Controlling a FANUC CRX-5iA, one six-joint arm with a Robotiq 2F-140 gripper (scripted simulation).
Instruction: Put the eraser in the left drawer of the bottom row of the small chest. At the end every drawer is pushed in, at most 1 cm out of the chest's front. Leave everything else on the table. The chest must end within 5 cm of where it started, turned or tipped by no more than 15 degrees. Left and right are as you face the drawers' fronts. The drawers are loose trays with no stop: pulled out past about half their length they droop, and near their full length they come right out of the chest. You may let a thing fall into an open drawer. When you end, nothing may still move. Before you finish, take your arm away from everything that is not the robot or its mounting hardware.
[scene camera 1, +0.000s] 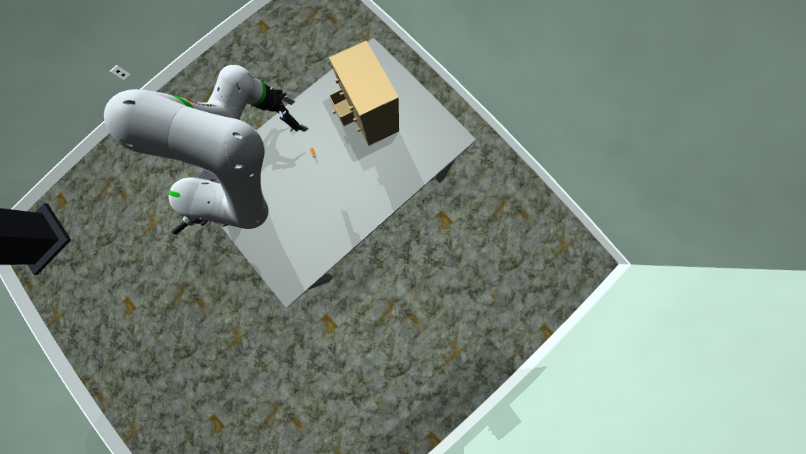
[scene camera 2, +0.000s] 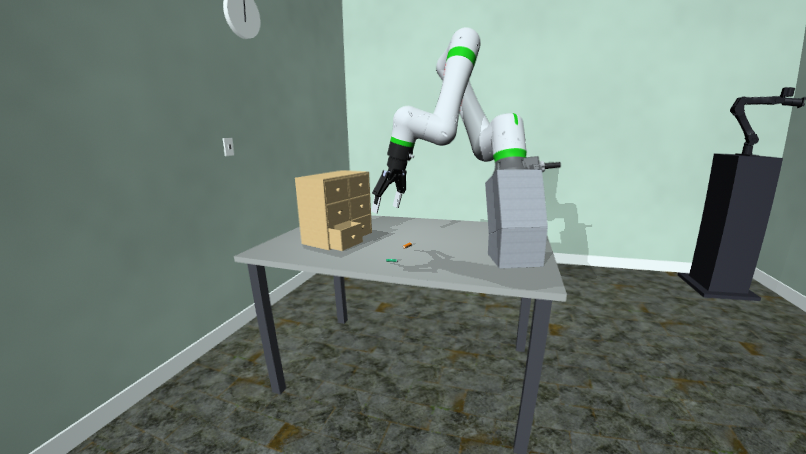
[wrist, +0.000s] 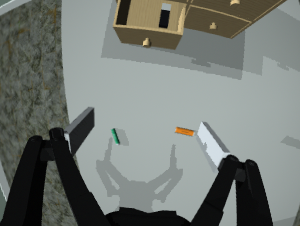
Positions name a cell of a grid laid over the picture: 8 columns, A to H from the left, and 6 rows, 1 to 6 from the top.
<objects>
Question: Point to my gripper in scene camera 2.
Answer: At D3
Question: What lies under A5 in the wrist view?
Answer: My gripper.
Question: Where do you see a small wooden chest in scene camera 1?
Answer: At D2
</objects>
